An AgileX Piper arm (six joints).
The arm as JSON. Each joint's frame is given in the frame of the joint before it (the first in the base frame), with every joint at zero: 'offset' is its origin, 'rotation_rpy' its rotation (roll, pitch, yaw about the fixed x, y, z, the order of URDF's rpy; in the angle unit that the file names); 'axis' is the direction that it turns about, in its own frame. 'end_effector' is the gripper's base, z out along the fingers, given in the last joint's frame.
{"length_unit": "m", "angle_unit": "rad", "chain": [
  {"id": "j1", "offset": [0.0, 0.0, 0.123], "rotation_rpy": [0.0, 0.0, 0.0], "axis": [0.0, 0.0, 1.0]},
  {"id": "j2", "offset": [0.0, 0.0, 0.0], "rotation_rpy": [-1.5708, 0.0, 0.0], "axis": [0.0, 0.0, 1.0]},
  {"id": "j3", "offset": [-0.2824, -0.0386, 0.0], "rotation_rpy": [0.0, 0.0, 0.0], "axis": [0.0, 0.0, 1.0]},
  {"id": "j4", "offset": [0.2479, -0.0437, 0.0], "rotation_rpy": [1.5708, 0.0, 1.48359], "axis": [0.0, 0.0, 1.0]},
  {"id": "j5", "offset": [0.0, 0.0, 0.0], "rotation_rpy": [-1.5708, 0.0, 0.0], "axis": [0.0, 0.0, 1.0]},
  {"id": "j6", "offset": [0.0, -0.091, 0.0], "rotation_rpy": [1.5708, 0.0, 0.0], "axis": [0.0, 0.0, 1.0]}
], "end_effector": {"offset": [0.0, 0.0, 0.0], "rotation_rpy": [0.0, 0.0, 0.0]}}
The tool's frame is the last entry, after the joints.
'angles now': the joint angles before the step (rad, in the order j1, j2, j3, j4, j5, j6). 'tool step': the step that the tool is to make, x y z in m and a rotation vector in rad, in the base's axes. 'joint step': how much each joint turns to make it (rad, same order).
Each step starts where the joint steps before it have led.
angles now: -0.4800, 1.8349, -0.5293, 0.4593, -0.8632, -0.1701
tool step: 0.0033, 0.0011, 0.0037, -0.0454, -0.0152, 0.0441
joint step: 0.0002, 0.0001, 0.0000, -0.0526, -0.0381, -0.0001
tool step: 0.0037, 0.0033, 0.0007, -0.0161, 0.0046, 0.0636
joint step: -0.0004, 0.0000, -0.0001, -0.0716, -0.0007, 0.0095
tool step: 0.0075, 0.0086, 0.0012, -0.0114, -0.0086, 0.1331
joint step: 0.0003, -0.0002, 0.0004, -0.1600, -0.0025, 0.0535
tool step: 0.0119, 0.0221, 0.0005, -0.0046, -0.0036, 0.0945
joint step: 0.0782, 0.0000, -0.0003, -0.0193, -0.0044, 0.0050
